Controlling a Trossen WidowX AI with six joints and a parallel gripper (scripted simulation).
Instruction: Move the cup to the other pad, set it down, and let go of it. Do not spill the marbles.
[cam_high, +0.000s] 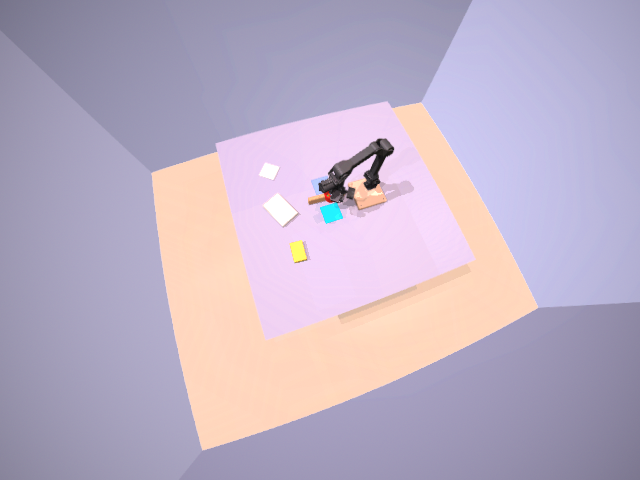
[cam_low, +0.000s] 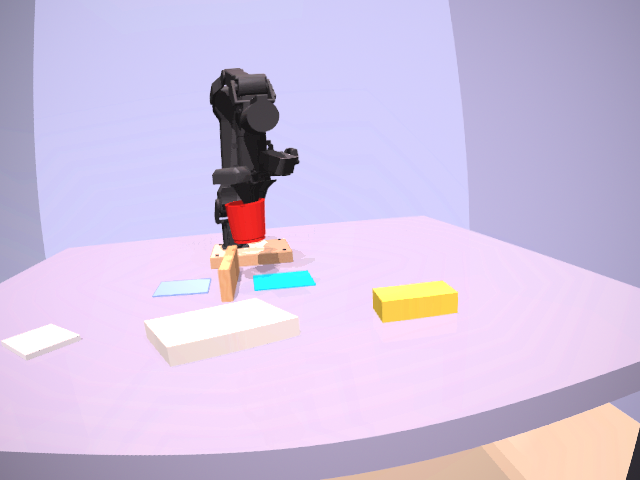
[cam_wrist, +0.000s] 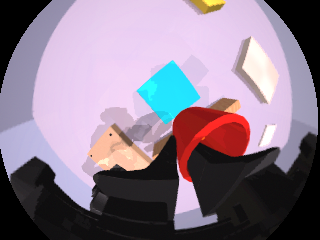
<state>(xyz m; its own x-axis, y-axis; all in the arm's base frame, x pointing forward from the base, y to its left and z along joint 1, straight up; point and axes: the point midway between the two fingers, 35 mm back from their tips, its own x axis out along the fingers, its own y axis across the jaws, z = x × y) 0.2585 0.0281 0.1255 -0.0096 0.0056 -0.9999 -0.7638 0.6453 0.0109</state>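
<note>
Right now my gripper tip is 100 mm above the wooden bar, 60 mm to the left of it and 20 mm short of it. Round my gripper tip: large white block 300 mm ahead, 100 mm to the right, 100 mm below; pale blue pad 160 mm to the right, 130 mm below, 10 mm ahead; red cup 20 mm to the right, 20 mm ahead.
</note>
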